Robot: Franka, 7 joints.
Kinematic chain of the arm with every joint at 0, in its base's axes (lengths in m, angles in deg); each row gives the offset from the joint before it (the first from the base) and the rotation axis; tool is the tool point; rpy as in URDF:
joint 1: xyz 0 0 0.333 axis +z
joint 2: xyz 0 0 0 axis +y
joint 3: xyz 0 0 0.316 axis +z
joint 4: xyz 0.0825 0 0 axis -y
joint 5: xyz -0.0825 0 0.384 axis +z
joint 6: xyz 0 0 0 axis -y
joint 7: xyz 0.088 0 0 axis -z
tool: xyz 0 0 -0.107 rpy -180 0 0
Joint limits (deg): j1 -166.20..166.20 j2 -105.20..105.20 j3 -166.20..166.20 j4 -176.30..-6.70 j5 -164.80..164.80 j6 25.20..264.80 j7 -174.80..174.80
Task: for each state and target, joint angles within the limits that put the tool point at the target. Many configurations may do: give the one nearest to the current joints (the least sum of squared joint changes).
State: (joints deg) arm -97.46 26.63 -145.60 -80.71 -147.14 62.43 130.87
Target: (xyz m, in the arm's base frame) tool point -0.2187 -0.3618 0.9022
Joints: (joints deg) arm -86.57 62.11 -134.63 -80.22 -147.61 43.26 130.87
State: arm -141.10 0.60 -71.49 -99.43 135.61 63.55 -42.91
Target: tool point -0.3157 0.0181 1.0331
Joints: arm -130.50 -9.41 -52.53 -65.09 139.37 64.92 -42.91
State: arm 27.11 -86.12 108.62 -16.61 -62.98 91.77 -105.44
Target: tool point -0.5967 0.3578 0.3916
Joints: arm 8.12 -82.62 105.41 -56.10 -51.07 62.07 -105.44
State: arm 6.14 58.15 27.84 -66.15 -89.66 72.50 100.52
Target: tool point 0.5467 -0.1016 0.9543
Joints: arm -11.32 23.14 19.64 -31.46 -102.55 102.96 100.52
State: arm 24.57 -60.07 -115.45 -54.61 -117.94 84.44 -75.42
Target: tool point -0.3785 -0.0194 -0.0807
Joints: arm -5.76 -70.98 -158.57 -115.45 -93.87 64.48 -75.42
